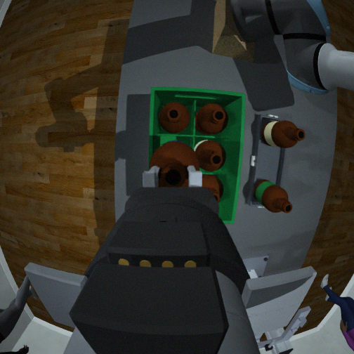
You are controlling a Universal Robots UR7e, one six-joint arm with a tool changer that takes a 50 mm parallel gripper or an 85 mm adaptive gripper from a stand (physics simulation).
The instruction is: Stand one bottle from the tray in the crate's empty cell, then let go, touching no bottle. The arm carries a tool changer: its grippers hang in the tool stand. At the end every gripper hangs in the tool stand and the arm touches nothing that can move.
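My gripper (173, 178) is shut on a brown bottle (173, 152), held upright by its neck. The bottle looks larger than the crate's bottles and hangs over the left column of the green crate (239, 150), at the middle cell. In the crate, bottles stand at back left (173, 117), back right (211, 118), middle right (210, 154) and front right (213, 187). The front left cell is hidden by the gripper. The tray (269, 162), right of the crate, holds a cream-banded bottle (281, 134) and a green-banded bottle (273, 195).
A rough tan block (231, 42) stands at the back, beside the arm's grey links (302, 57). A pale plate (256, 264) and a pale jointed structure (277, 340) show at lower right; I cannot tell whether they belong to the tool stand. Parts of people show at both lower corners.
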